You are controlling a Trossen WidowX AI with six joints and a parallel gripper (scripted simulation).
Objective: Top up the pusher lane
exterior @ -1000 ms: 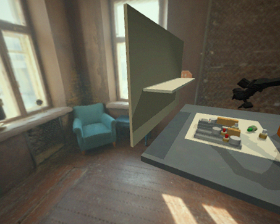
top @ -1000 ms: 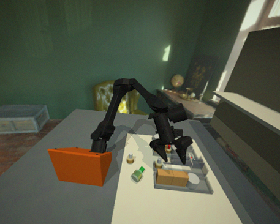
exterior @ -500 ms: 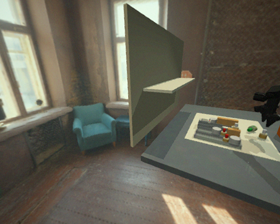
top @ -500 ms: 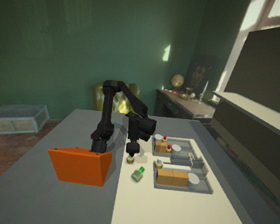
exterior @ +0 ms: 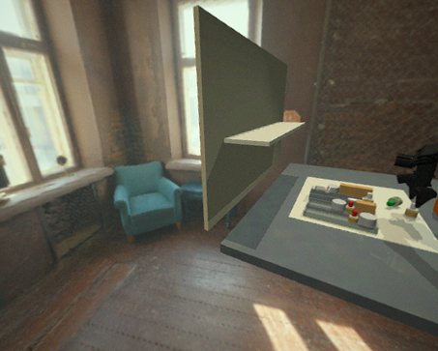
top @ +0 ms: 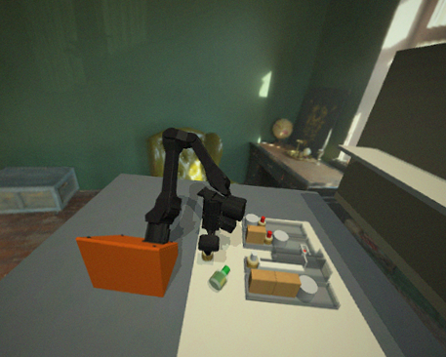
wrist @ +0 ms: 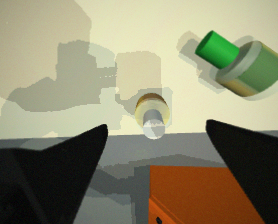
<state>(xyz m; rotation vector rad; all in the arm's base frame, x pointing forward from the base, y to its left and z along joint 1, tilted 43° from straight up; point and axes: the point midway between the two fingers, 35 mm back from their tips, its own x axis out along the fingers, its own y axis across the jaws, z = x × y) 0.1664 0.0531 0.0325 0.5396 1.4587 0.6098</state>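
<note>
Now: the cream mat 220 mm ahead of my gripper tip, 70 mm below it and 40 mm to the right of it. From my gripper tip the other things lie so: shelf (670 mm ahead, 300 mm above, 20 mm to the right); then grey lane rack (310 mm ahead, 50 mm below, 10 mm to the left); then pale pusher plate (270 mm ahead, 20 mm below, 10 mm to the left).
</note>
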